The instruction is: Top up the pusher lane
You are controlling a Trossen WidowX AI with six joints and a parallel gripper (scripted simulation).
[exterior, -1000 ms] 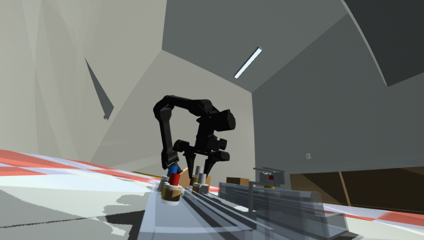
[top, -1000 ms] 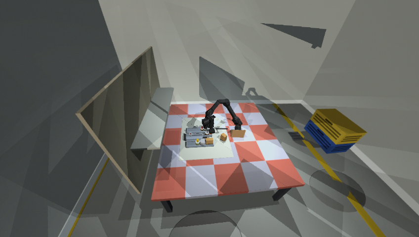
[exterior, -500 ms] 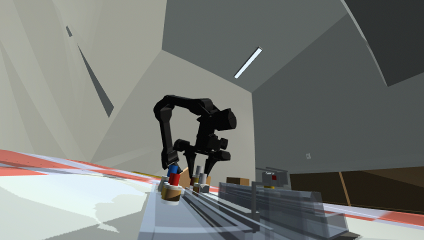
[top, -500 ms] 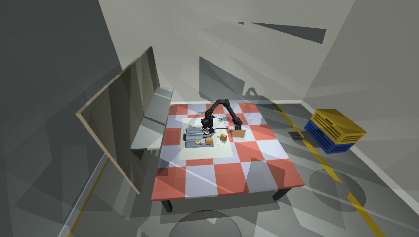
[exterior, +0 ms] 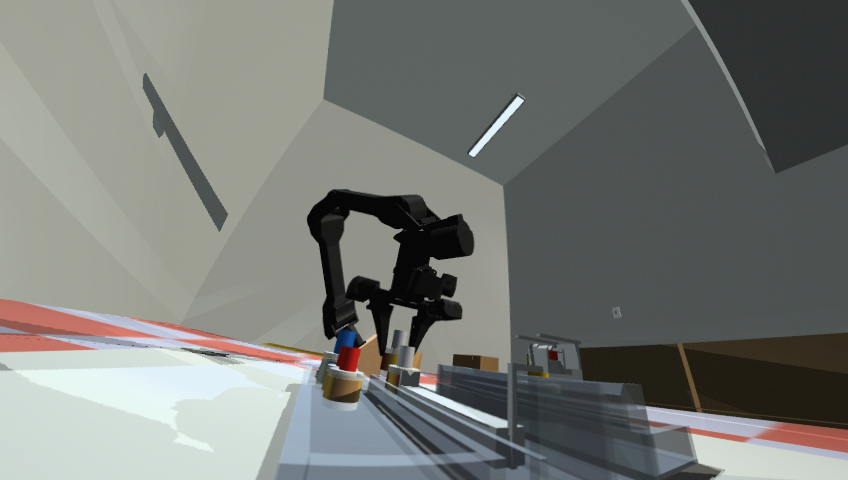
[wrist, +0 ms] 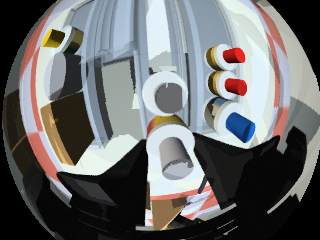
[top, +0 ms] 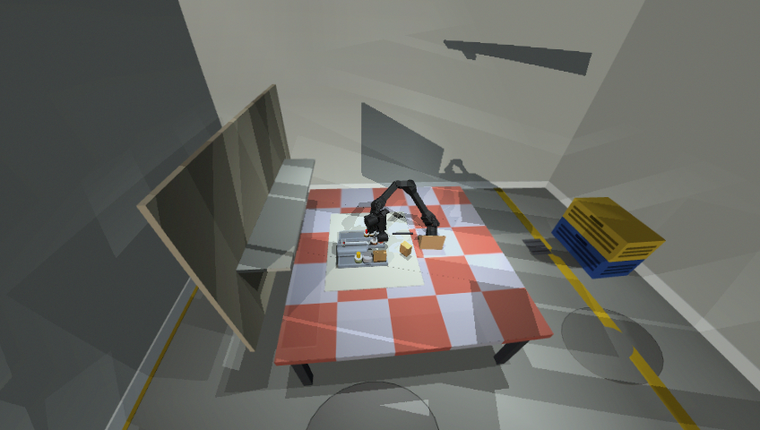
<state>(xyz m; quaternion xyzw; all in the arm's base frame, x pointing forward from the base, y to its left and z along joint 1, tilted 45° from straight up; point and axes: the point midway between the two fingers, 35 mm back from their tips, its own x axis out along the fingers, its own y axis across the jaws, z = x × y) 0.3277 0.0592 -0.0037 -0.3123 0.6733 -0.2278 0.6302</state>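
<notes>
Now: the brown box 13 cm to the left of my gripper tip, 2 cm below it and 1 cm ahead of it. From my gripper tip the other things lie so: grey lane rack: 15 cm ahead, 4 cm to the left, 4 cm below; tall panel: 62 cm ahead, 34 cm above, 6 cm to the left.
</notes>
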